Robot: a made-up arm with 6 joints. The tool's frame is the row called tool.
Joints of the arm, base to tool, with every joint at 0 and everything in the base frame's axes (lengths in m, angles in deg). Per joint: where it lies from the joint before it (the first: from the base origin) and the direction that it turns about. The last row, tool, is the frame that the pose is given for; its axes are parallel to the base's.
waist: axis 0 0 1 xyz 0.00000 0.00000 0.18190
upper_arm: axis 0 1 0 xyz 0.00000 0.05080 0.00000
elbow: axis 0 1 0 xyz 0.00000 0.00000 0.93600
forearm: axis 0 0 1 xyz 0.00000 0.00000 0.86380
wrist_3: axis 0 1 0 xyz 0.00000 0.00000 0.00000
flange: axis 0 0 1 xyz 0.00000 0.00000 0.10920
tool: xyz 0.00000 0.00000 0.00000
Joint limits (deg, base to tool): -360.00..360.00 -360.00..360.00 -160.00..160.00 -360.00..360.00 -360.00..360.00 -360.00..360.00
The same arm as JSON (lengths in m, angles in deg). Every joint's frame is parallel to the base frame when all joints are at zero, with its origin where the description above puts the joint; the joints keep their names.
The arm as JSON. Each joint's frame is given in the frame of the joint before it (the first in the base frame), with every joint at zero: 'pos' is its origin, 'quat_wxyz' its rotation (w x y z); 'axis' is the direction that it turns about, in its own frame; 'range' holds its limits. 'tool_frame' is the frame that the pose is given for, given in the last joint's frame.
{"length_unit": "m", "angle_unit": "deg", "joints": [{"joint": "waist", "pos": [0.0, 0.0, 0.1819], "quat_wxyz": [1.0, 0.0, 0.0, 0.0], "axis": [0.0, 0.0, 1.0], "range": [-360.0, 360.0]}, {"joint": "upper_arm", "pos": [0.0, 0.0508, 0.0], "quat_wxyz": [1.0, 0.0, 0.0, 0.0], "axis": [0.0, 1.0, 0.0], "range": [-360.0, 360.0]}, {"joint": "elbow", "pos": [0.0, 0.0, 0.936], "quat_wxyz": [1.0, 0.0, 0.0, 0.0], "axis": [0.0, 1.0, 0.0], "range": [-160.0, 160.0]}, {"joint": "forearm", "pos": [0.0, 0.0, 0.8638], "quat_wxyz": [1.0, 0.0, 0.0, 0.0], "axis": [0.0, 0.0, 1.0], "range": [-360.0, 360.0]}, {"joint": "wrist_3", "pos": [0.0, 0.0, 0.0], "quat_wxyz": [1.0, 0.0, 0.0, 0.0], "axis": [0.0, 1.0, 0.0], "range": [-360.0, 360.0]}, {"joint": "flange", "pos": [0.0, 0.0, 0.1092], "quat_wxyz": [1.0, 0.0, 0.0, 0.0], "axis": [0.0, 0.0, 1.0], "range": [-360.0, 360.0]}], "tool_frame": {"pos": [0.0, 0.0, 0.0], "quat_wxyz": [1.0, 0.0, 0.0, 0.0]}}
